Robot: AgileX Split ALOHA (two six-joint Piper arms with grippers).
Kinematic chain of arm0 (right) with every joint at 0, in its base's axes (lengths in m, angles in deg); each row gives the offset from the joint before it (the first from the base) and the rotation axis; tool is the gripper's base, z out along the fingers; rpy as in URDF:
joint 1: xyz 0 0 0.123 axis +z
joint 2: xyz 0 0 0 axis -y
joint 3: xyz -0.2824 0 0.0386 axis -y
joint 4: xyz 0.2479 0 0.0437 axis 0.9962 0 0.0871
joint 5: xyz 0 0 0 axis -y
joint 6: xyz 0.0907 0 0.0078 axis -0.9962 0 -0.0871
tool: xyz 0 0 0 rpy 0 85 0
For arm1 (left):
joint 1: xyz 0 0 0.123 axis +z
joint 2: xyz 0 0 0 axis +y
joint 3: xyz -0.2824 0 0.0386 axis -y
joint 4: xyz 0.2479 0 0.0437 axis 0.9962 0 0.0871
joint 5: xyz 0 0 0 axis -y
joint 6: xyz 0.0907 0 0.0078 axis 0.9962 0 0.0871
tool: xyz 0 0 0 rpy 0 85 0
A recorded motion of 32 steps. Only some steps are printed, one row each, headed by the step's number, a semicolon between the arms.
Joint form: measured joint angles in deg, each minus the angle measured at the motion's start. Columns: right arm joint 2, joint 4, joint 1, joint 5, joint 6, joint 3; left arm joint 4, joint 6, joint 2, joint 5, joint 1, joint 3.
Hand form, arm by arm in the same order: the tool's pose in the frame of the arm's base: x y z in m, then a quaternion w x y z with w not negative. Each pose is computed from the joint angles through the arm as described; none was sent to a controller.
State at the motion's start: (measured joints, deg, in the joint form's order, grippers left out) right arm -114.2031 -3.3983 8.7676 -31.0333 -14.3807 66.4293; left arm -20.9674 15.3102 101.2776 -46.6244 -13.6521 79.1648
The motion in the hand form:
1: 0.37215 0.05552 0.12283 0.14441 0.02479 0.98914 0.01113; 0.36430 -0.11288 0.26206 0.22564 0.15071 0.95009 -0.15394
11: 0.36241 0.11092 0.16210 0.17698 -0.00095 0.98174 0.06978; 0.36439 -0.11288 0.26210 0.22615 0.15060 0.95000 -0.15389
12: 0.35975 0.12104 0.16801 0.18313 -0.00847 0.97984 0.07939; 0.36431 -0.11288 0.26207 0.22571 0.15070 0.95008 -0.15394
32: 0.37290 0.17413 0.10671 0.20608 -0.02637 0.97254 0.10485; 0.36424 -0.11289 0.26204 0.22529 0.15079 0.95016 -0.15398
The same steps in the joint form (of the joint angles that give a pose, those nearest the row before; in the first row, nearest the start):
1: -0.14 0.07 0.13 0.37 0.00 0.10; 0.00 0.00 0.00 0.00 0.00 0.00
11: 4.90 6.92 7.80 -1.02 0.55 1.74; 0.00 0.00 0.00 0.06 0.00 0.00
12: 5.61 7.75 9.28 -0.95 0.55 2.00; 0.00 0.00 0.00 0.01 0.00 0.00
32: -6.11 8.72 15.88 11.88 -2.54 4.64; 0.00 0.00 0.00 -0.04 0.00 0.00

